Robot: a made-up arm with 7 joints. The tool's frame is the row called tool.
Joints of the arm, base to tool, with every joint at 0 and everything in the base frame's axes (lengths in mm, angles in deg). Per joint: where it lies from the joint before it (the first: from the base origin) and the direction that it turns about. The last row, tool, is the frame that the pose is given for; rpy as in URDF.
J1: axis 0 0 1 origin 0 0 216.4
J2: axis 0 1 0 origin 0 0 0
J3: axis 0 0 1 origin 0 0 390.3
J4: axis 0 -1 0 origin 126.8 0 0
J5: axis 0 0 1 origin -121.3 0 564.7
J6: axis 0 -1 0 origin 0 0 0
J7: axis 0 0 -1 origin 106.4 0 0
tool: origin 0 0 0 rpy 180 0 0
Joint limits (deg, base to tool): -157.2..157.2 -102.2..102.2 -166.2..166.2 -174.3..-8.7 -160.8..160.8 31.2..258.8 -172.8..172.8
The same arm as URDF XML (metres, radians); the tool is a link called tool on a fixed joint. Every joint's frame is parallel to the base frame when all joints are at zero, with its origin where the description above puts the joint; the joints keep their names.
<robot name="arm">
  <link name="base"/>
  <link name="link1"/>
  <link name="link2"/>
  <link name="link3"/>
  <link name="link4"/>
  <link name="link5"/>
  <link name="link6"/>
  <link name="link7"/>
  <link name="tool"/>
  <joint name="J1" type="revolute">
    <parent link="base"/>
    <child link="link1"/>
    <origin xyz="0 0 0.2164"/>
    <axis xyz="0 0 1"/>
    <limit lower="-2.7437" upper="2.7437"/>
  </joint>
  <joint name="J2" type="revolute">
    <parent link="link1"/>
    <child link="link2"/>
    <origin xyz="0 0 0"/>
    <axis xyz="0 1 0"/>
    <limit lower="-1.7837" upper="1.7837"/>
  </joint>
  <joint name="J3" type="revolute">
    <parent link="link2"/>
    <child link="link3"/>
    <origin xyz="0 0 0.3903"/>
    <axis xyz="0 0 1"/>
    <limit lower="-2.9007" upper="2.9007"/>
  </joint>
  <joint name="J4" type="revolute">
    <parent link="link3"/>
    <child link="link4"/>
    <origin xyz="0.1268 0 0"/>
    <axis xyz="0 -1 0"/>
    <limit lower="-3.0421" upper="-0.1518"/>
  </joint>
  <joint name="J5" type="revolute">
    <parent link="link4"/>
    <child link="link5"/>
    <origin xyz="-0.1213 0 0.5647"/>
    <axis xyz="0 0 1"/>
    <limit lower="-2.8065" upper="2.8065"/>
  </joint>
  <joint name="J6" type="revolute">
    <parent link="link5"/>
    <child link="link6"/>
    <origin xyz="0 0 0"/>
    <axis xyz="0 -1 0"/>
    <limit lower="0.5445" upper="4.5169"/>
  </joint>
  <joint name="J7" type="revolute">
    <parent link="link6"/>
    <child link="link7"/>
    <origin xyz="0.1064 0 0"/>
    <axis xyz="0 0 -1"/>
    <limit lower="-3.0159" upper="3.0159"/>
  </joint>
  <joint name="tool_fixed" type="fixed">
    <parent link="link7"/>
    <child link="tool"/>
    <origin xyz="0 0 0" rpy="3.1416 0 0"/>
  </joint>
</robot>

